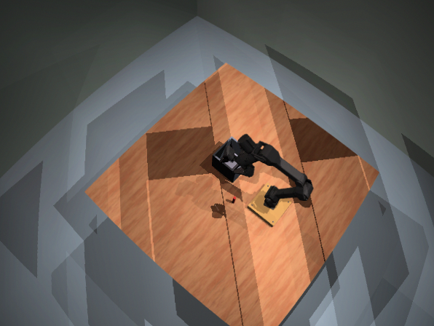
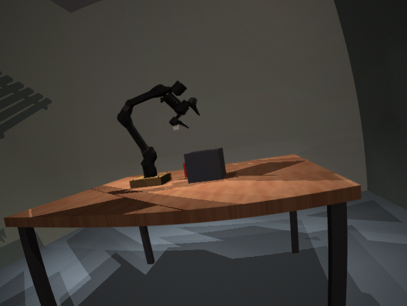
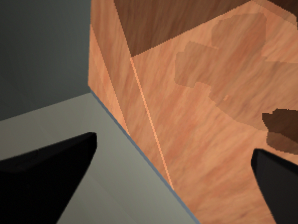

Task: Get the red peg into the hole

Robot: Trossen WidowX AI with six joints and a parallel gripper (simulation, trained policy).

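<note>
Now: the red peg 26 cm below my gripper tip, 9 cm behind it and 4 cm to the left of it.
</note>
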